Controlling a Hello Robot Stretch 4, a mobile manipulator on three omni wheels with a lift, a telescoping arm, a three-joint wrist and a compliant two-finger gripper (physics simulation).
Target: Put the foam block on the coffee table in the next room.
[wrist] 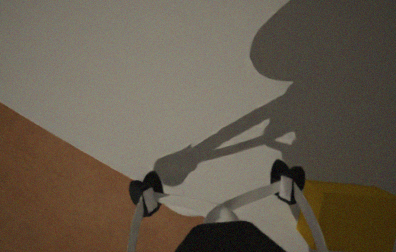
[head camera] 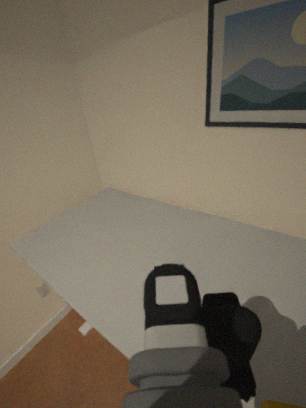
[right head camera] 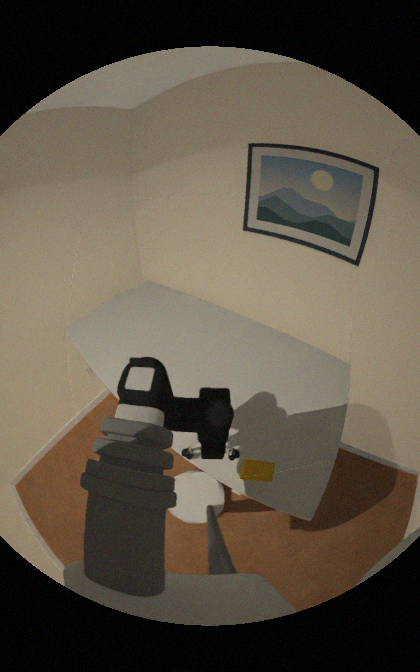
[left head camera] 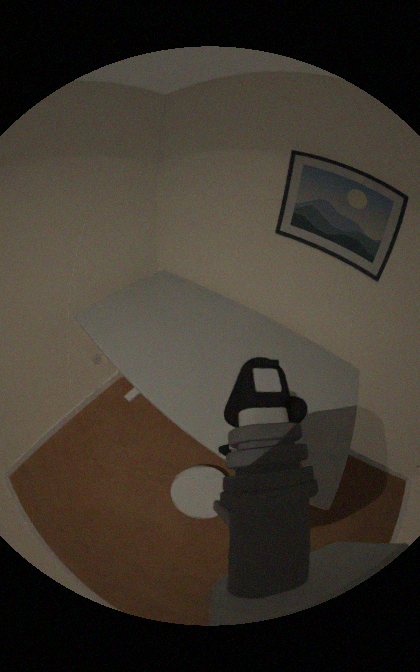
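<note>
The yellow foam block (head camera: 284, 405) (right head camera: 257, 471) (wrist: 350, 215) lies on a pale grey table (head camera: 125, 235) (left head camera: 165, 320) (right head camera: 175, 325) (wrist: 100, 75), near its long edge, in the arm's shadow. My gripper (right head camera: 210, 453) (wrist: 215, 180) is open and empty, its two fingertips well apart over the table's edge. The block is to the right of both fingertips in the wrist view; the right finger overlaps its left edge in the picture. The block runs out of the wrist view at the lower right. I cannot tell exactly how high the fingertips are. No coffee table can be made out.
The table stands along the wall in a room corner. A round white object (left head camera: 197, 492) (right head camera: 197, 500) is at the table's near edge, above brown floor (left head camera: 125, 500) (right head camera: 260, 555). A framed picture (head camera: 265, 85) (left head camera: 345, 215) (right head camera: 307, 200) hangs on the wall behind the table.
</note>
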